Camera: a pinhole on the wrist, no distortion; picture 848 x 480 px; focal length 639.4 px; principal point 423.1 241.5 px. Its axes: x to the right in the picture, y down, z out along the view. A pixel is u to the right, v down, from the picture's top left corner.
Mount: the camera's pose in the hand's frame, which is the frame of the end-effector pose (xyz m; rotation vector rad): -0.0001 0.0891 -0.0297 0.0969 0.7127 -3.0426
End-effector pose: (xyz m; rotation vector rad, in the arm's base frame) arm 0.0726 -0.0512 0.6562 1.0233 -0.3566 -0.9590
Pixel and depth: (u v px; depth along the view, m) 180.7 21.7 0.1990
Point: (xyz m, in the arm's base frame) 0.0185 -0.1928 0.7916
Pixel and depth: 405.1 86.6 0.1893
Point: -0.0130 -0.1270 0.7778
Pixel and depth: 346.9 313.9 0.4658
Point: -0.2342 -0.3099 0.6983
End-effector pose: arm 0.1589 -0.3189 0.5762 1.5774 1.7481 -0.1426
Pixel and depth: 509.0 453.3 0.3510
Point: 0.1074 -0.5353 0.3850
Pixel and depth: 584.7 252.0 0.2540
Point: 0.2170 -0.4933 0.4772
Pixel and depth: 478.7 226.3 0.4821
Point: 0.2361 -0.6226 0.2883
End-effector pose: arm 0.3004 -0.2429 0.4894 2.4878 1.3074 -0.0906
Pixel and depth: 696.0 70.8 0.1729
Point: 0.3082 -0.3826 0.3879
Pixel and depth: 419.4 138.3 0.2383
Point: 0.3261 -0.3261 0.3074
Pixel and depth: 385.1 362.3 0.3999
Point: 0.2036 -0.2518 0.1692
